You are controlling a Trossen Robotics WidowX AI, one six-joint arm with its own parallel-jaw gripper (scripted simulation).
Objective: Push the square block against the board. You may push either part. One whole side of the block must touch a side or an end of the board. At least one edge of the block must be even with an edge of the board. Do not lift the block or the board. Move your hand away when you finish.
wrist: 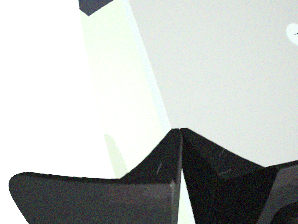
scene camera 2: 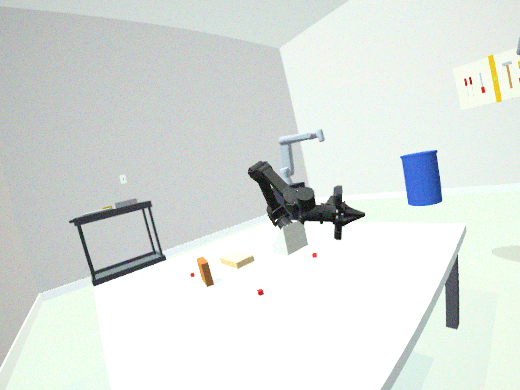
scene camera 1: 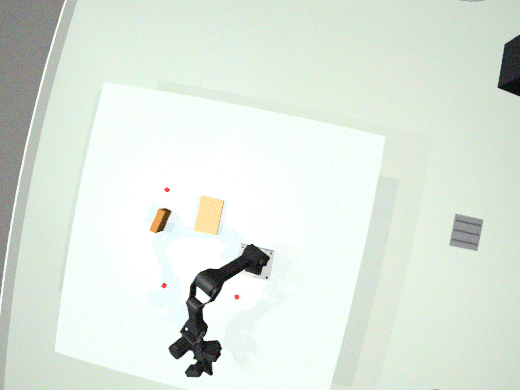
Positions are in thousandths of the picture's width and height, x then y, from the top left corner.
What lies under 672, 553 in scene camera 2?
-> My gripper.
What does my gripper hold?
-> Nothing.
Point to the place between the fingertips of my gripper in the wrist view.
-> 602, 609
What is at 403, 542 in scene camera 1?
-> A tan board.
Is my gripper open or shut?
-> Shut.
